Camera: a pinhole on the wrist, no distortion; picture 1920 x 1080 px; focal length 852.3 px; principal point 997.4 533.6 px. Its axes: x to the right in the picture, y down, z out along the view. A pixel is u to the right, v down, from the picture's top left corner.
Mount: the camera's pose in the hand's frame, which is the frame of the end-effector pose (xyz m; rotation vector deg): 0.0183 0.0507 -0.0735 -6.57 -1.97 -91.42
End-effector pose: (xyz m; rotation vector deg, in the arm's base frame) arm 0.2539 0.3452 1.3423 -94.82 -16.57 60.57
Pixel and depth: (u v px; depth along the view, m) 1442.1 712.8 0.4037
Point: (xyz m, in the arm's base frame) 0.1014 0.6945 1.3902
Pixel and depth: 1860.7 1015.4 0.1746
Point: 0.2743 0.5402 1.3797
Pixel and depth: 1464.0 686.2 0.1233
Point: 0.2404 0.4126 1.3248
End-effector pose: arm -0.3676 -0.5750 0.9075 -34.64 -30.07 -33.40
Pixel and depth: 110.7 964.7 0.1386
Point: -0.1789 -0.4400 0.9248
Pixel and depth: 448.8 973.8 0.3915
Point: -0.0579 -0.2524 1.1326
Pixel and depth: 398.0 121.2 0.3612
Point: -0.3190 -0.1224 0.8919
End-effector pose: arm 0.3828 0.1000 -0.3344 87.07 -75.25 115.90
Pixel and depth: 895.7 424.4 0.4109
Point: 0.4946 -0.2365 -0.4033
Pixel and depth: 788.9 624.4 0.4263
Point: 0.4209 -0.2974 -0.3419
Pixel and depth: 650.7 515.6 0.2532
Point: 0.3528 -0.1378 -0.3910
